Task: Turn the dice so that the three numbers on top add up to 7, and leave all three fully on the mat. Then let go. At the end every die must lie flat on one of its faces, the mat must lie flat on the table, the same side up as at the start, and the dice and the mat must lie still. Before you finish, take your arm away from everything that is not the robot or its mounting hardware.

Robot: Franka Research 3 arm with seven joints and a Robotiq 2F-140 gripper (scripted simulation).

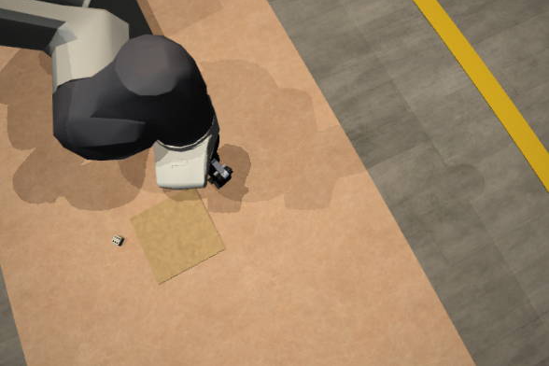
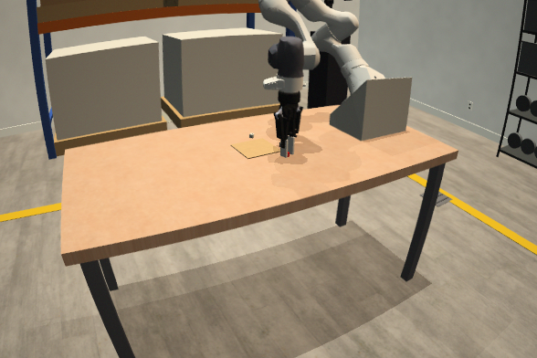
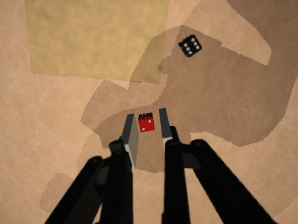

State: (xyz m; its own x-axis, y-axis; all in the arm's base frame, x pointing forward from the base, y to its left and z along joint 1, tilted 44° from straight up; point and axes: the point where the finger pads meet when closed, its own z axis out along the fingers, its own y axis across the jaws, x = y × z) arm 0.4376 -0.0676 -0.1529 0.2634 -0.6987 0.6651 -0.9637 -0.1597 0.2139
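Right now the red die is 3 cm below my hand. Also, from my hand: black die 3 cm behind, 9 cm to the right, 3 cm below; tan mat 6 cm ahead, 12 cm to the right, 4 cm below; white die 2 cm ahead, 22 cm to the right, 3 cm below.
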